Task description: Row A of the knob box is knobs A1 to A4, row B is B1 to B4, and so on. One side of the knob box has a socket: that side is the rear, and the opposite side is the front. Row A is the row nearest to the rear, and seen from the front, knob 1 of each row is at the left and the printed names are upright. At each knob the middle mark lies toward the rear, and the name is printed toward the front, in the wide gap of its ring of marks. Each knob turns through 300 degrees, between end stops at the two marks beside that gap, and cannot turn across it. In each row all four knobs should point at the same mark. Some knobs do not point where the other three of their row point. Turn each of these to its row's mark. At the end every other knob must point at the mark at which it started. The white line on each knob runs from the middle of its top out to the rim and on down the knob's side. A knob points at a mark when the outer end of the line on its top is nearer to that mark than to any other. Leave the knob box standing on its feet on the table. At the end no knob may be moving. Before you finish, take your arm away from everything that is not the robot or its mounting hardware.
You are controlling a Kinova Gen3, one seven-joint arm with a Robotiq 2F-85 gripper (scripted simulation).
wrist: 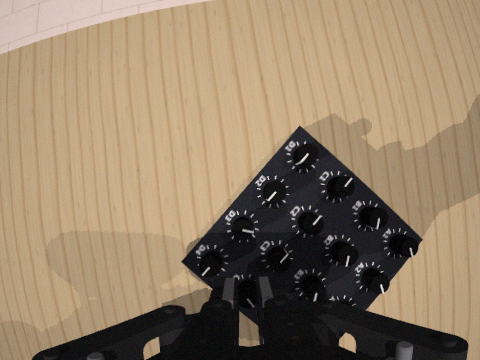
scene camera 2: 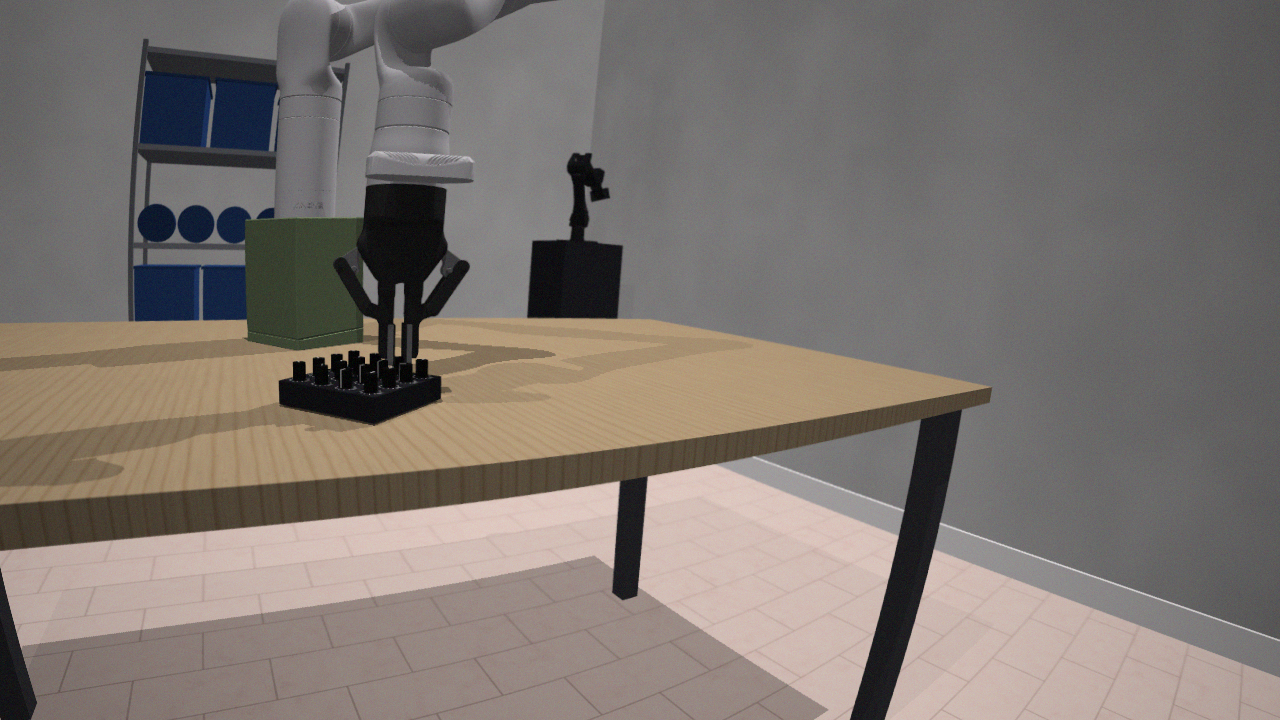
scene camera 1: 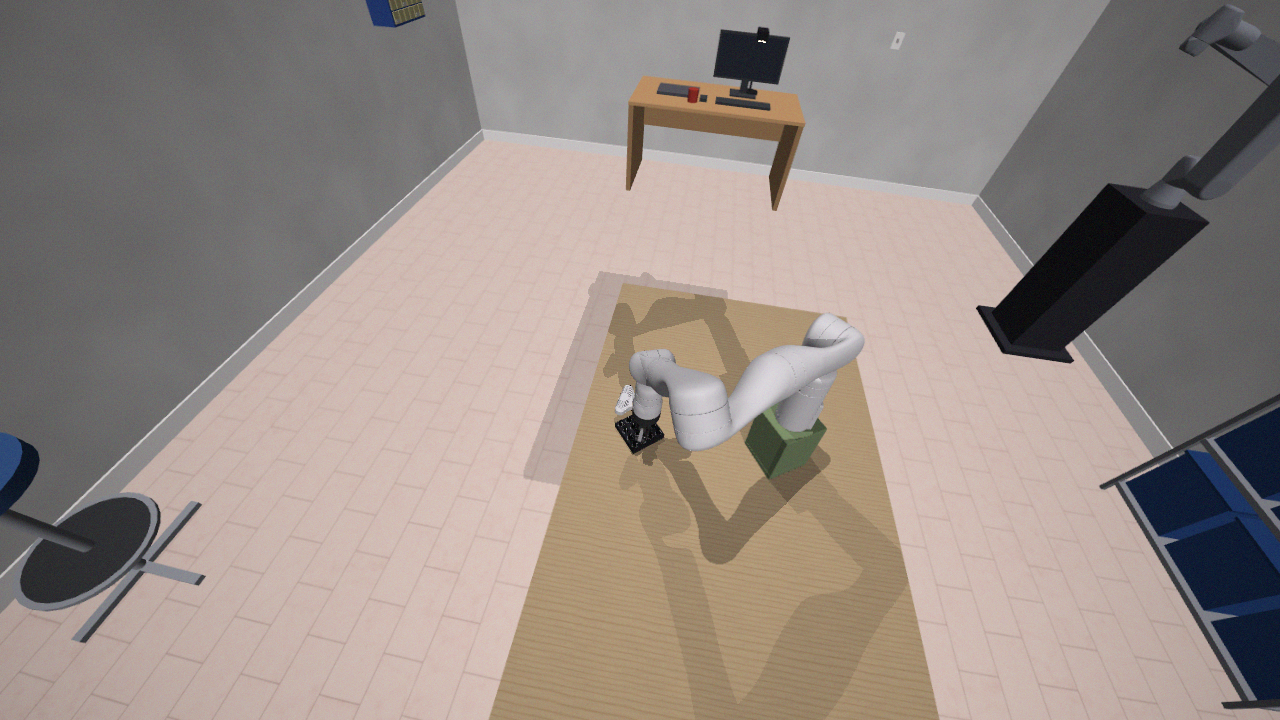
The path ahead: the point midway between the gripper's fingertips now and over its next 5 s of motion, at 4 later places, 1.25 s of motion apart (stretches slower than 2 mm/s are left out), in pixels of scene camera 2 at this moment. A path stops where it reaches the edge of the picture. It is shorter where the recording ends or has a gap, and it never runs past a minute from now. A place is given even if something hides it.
My gripper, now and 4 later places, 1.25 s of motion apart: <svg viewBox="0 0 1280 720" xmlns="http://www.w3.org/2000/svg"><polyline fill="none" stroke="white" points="398,364 395,325 398,319 399,311 399,305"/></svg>
